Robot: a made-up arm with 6 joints.
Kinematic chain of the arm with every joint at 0, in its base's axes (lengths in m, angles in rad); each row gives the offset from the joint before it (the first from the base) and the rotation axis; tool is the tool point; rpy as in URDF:
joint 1: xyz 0 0 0.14 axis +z
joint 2: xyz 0 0 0 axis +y
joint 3: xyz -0.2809 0 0.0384 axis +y
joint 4: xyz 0.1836 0 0.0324 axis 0.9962 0 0.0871
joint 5: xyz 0 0 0 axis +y
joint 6: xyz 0.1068 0 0.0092 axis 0.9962 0 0.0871
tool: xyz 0 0 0 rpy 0 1.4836 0
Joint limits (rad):
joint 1: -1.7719..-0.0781
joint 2: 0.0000..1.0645
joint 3: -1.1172..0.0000
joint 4: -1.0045..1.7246
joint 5: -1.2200..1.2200
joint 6: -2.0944..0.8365
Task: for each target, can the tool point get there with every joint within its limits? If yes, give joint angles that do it. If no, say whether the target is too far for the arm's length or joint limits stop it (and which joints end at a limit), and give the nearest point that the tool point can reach.
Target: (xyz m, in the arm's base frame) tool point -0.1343 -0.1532 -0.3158
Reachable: no: joint limits stop it (at a limit: joint 1, joint 2, joint 3, joint 5) | nearest point -0.0545 -0.0259 0.1182 | short by 0.459 m
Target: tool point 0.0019 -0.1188 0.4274
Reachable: yes | joints -1.2616 0.8245 -0.6928 0.5919 -0.6124 -0.9527
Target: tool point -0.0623 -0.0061 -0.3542
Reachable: no: joint limits stop it (at a limit: joint 1, joint 2, joint 3, joint 5) | nearest point -0.0520 0.0021 0.1137 | short by 0.468 m
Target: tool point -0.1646 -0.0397 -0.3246
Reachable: no: joint limits stop it (at a limit: joint 1, joint 2, joint 3, joint 5) | nearest point -0.0526 -0.0059 0.1142 | short by 0.454 m
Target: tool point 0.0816 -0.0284 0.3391
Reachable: yes | joints -0.4683 0.6775 -0.6976 0.2134 0.5311 -1.5836
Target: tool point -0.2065 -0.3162 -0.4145
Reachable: no: too far | nearest point -0.0566 -0.0435 0.1256 | short by 0.623 m
